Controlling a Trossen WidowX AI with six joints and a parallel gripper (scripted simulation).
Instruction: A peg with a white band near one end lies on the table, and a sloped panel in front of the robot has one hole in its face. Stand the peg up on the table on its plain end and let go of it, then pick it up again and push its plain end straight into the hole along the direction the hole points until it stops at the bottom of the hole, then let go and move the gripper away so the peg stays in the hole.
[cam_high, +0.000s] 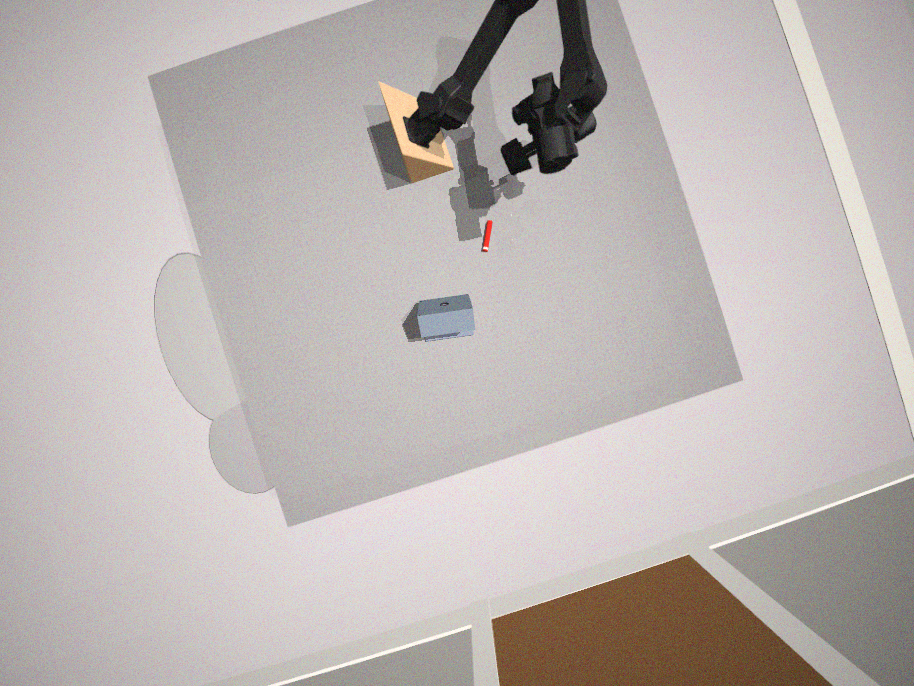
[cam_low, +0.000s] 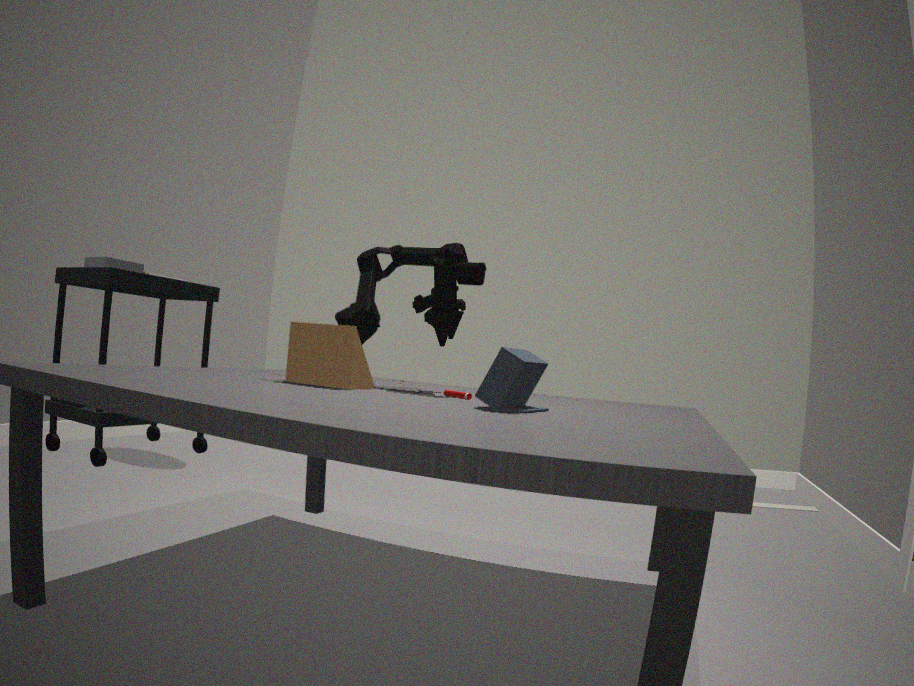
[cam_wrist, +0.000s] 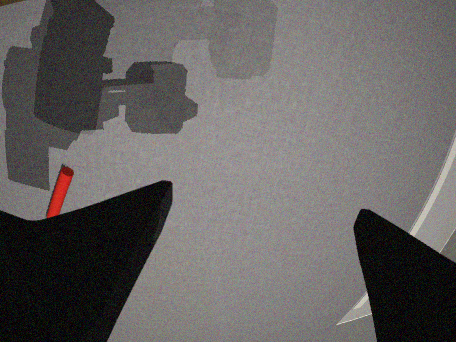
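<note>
My gripper tip is now 12 cm short of the red peg, 17 cm to the left of it and 12 cm above it. The rest, counted from my gripper tip: sloped panel (28 cm ahead, 32 cm to the right, 7 cm below).
</note>
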